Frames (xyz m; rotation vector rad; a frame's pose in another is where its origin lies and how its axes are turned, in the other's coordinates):
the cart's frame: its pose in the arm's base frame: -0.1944 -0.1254 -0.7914 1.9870 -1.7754 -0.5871
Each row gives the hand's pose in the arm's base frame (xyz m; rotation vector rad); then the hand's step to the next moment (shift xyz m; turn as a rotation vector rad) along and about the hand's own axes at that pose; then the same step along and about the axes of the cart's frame.
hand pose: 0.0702 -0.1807 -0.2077 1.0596 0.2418 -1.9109
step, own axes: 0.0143 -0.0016 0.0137 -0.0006 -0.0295 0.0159
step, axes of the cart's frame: 0.0142 0.0101 0.0096 -0.0118 0.0274 0.0153
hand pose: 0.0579 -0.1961 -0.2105 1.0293 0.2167 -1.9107
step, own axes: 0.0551 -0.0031 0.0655 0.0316 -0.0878 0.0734
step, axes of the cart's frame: 0.0624 0.0501 0.0305 -0.0021 0.0990 0.0654
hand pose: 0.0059 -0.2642 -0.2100 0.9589 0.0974 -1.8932
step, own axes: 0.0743 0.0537 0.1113 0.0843 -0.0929 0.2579
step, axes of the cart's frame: 0.1254 0.0699 -0.0131 0.0995 0.2619 0.0615
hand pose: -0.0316 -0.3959 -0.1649 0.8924 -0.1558 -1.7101
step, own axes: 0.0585 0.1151 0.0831 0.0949 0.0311 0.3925
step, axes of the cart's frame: 0.1181 0.0364 -0.0911 0.1913 0.3500 -0.0704
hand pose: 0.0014 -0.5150 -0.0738 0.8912 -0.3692 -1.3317
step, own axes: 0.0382 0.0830 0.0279 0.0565 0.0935 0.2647
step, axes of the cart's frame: 0.0487 0.0059 -0.0820 0.1260 0.2275 -0.1198
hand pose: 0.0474 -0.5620 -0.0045 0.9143 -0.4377 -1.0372
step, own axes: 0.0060 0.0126 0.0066 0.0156 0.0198 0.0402
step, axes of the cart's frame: 0.0056 0.0040 -0.0138 0.0246 0.0321 -0.0248
